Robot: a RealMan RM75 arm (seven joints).
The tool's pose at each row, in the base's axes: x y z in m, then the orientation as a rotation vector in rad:
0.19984, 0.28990, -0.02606, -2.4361, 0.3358, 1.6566
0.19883, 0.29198, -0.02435, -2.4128, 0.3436, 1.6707
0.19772, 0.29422, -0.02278, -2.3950, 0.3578, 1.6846
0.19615, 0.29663, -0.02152, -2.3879, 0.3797, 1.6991
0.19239, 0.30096, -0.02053, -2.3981, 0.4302, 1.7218
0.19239, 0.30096, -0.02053, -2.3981, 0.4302, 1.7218
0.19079, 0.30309, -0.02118, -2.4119, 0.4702, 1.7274
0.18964, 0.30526, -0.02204, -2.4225, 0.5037, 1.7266
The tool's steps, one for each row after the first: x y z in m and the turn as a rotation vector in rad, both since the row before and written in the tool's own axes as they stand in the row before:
-0.00213, -0.00174, 0.00084, 0.0112, -0.0171, 0.0015
-0.00203, -0.00185, 0.00108, 0.0092, -0.0140, 0.0075
-0.00190, -0.00184, 0.00169, 0.0036, -0.0086, 0.0163
-0.00254, -0.00294, 0.00433, -0.0046, -0.0018, 0.0429
0.00000, 0.00000, 0.00000, 0.0000, 0.0000, 0.0000
-0.00016, -0.00153, 0.00227, -0.0015, 0.0072, 0.0314
0.00010, -0.00172, 0.00195, 0.0020, 0.0080, 0.0240

